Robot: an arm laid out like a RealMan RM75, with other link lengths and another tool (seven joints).
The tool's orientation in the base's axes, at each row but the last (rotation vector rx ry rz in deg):
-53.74, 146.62, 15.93
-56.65, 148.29, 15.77
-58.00, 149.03, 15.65
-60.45, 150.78, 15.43
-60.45, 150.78, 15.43
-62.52, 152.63, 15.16
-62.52, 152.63, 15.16
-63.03, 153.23, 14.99
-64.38, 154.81, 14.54
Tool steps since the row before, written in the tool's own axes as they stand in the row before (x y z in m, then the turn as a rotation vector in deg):
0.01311, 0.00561, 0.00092, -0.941, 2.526, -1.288
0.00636, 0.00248, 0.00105, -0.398, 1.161, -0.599
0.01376, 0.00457, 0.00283, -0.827, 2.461, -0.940
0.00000, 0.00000, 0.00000, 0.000, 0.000, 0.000
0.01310, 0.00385, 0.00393, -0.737, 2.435, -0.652
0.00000, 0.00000, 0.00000, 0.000, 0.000, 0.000
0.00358, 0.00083, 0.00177, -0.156, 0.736, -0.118
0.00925, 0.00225, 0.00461, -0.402, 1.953, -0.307
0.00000, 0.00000, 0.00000, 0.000, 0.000, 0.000
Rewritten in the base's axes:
-0.01251, -0.00300, -0.00622, -1.382, 2.041, 1.688
-0.00581, -0.00170, -0.00333, -0.661, 0.915, 0.769
-0.01195, -0.00435, -0.00752, -1.334, 2.027, 1.318
0.00000, 0.00000, 0.00000, 0.000, 0.000, 0.000
-0.01092, -0.00458, -0.00785, -1.320, 2.031, 1.016
0.00000, 0.00000, 0.00000, 0.000, 0.000, 0.000
-0.00277, -0.00133, -0.00269, -0.432, 0.590, 0.212
-0.00728, -0.00342, -0.00687, -1.154, 1.559, 0.553
0.00000, 0.00000, 0.00000, 0.000, 0.000, 0.000

